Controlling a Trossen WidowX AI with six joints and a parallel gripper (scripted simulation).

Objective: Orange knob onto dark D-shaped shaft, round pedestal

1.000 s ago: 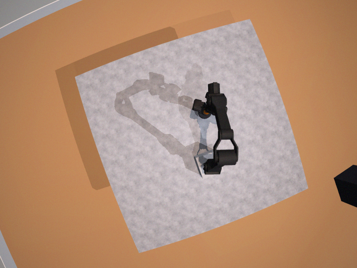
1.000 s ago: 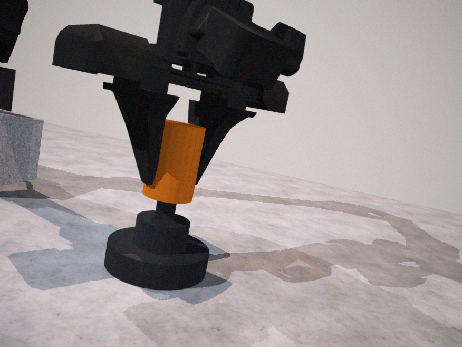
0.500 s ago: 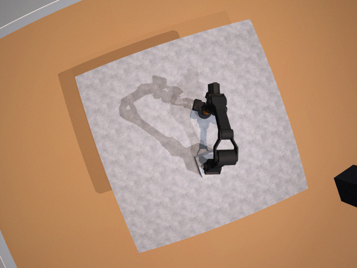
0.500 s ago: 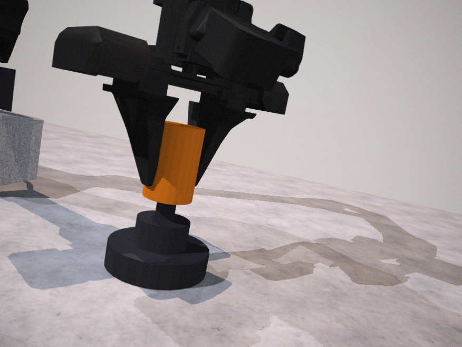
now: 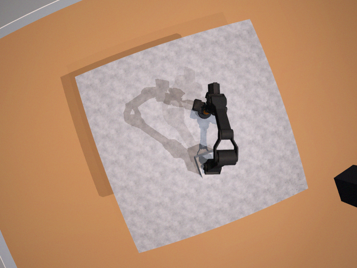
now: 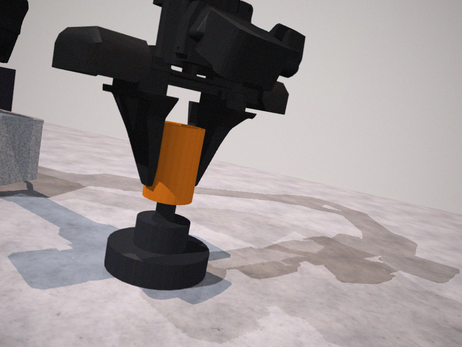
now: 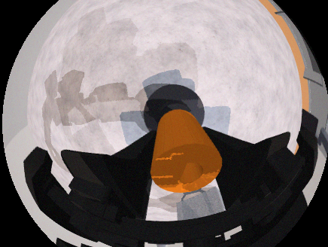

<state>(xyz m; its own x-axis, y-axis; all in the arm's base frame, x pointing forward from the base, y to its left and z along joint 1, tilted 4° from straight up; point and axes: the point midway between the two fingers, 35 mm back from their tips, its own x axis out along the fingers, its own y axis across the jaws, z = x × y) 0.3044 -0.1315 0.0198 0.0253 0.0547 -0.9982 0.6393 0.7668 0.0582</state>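
My gripper tip is now 20 mm below the orange knob. From my gripper tip the other things lie so: round pedestal (40 mm below).
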